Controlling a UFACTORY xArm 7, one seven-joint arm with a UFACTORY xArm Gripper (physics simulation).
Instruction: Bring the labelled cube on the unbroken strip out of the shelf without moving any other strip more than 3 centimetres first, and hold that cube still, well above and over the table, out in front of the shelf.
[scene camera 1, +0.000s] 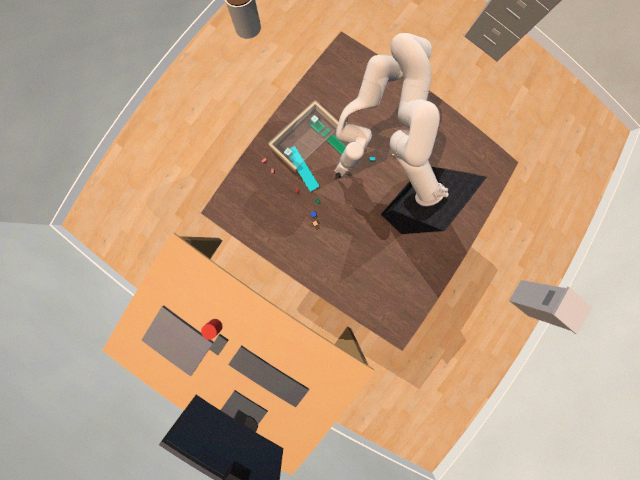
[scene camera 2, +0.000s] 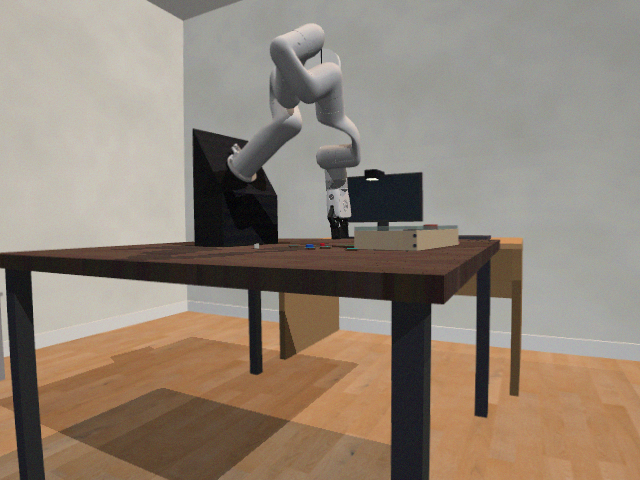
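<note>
The low, glass-topped shelf (scene camera 1: 292, 123) (scene camera 2: 385, 239) has pale walls and stands on the table (scene camera 1: 372, 289) (scene camera 2: 232, 268). A cyan strip (scene camera 1: 308, 178) looks unbroken and runs from inside the shelf out past its open front. A white cube (scene camera 1: 287, 151) is at its inner end; its label is too small to read. A green strip (scene camera 1: 336, 144) lies along the other side with gaps between its pieces, and another white cube (scene camera 1: 314, 118) is at its inner end. My gripper (scene camera 1: 338, 175) (scene camera 2: 339, 235) is open and empty, pointing down low over the table in front of the shelf, between the strips' outer ends.
Small loose pieces lie on the table: a blue one (scene camera 1: 313, 213) (scene camera 2: 310, 246), an orange one (scene camera 1: 315, 223), a dark green one (scene camera 1: 317, 200), a red one (scene camera 1: 297, 191), a pink one (scene camera 1: 264, 160) and a cyan one (scene camera 1: 372, 158). The black arm stand (scene camera 1: 465, 188) (scene camera 2: 209, 206) is behind the gripper.
</note>
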